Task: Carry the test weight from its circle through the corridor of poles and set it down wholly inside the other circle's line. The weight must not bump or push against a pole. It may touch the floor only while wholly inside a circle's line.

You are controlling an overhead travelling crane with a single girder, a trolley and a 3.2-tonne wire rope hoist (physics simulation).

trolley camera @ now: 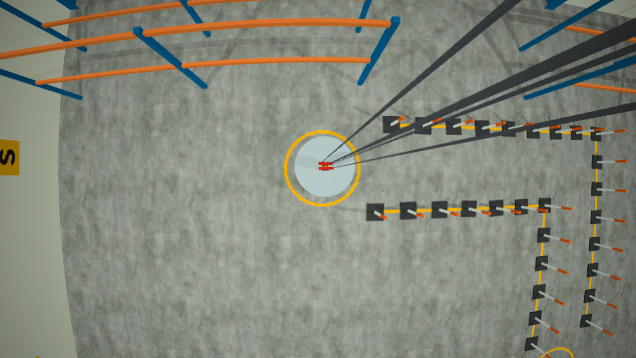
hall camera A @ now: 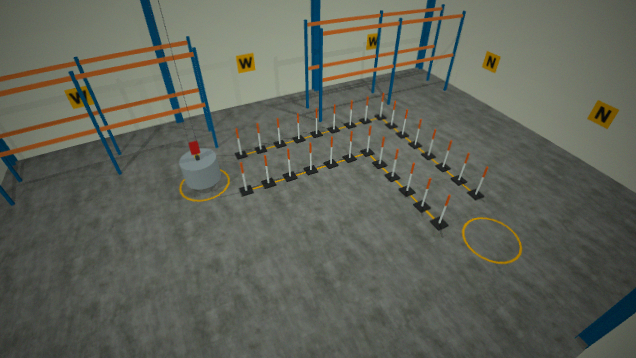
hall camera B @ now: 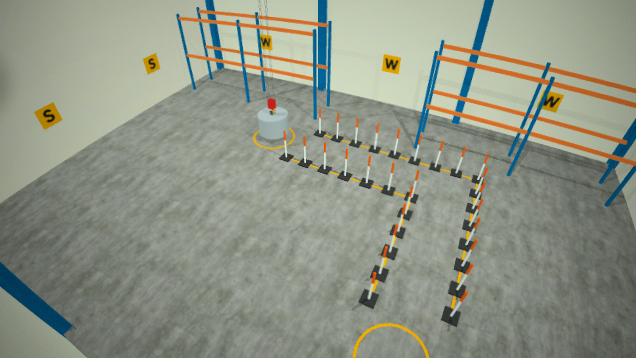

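The grey cylindrical test weight (hall camera A: 201, 172) (hall camera B: 273, 125) (trolley camera: 324, 185) hangs upright, a little above the floor, over its yellow circle (hall camera A: 200, 201) (hall camera B: 272, 148) (trolley camera: 286, 167). In the trolley view it shows within the line. My hook (hall camera A: 197, 156) (hall camera B: 272, 111) (trolley camera: 325, 166), under a red block, is attached at the weight's top centre; its fine detail is too small to see. The other yellow circle (hall camera A: 484, 218) (hall camera B: 389, 325) (trolley camera: 559, 349) lies beyond the corridor's far end and is partly cut off in hall camera B and the trolley view.
Orange-and-white poles on black bases line an L-shaped corridor; its near inner pole (hall camera A: 243, 179) (hall camera B: 285, 145) and near outer pole (hall camera A: 239, 144) (hall camera B: 320, 122) stand apart from the weight. Blue-and-orange racks (hall camera A: 199, 85) (hall camera B: 315, 75) (trolley camera: 380, 50) stand along the W wall.
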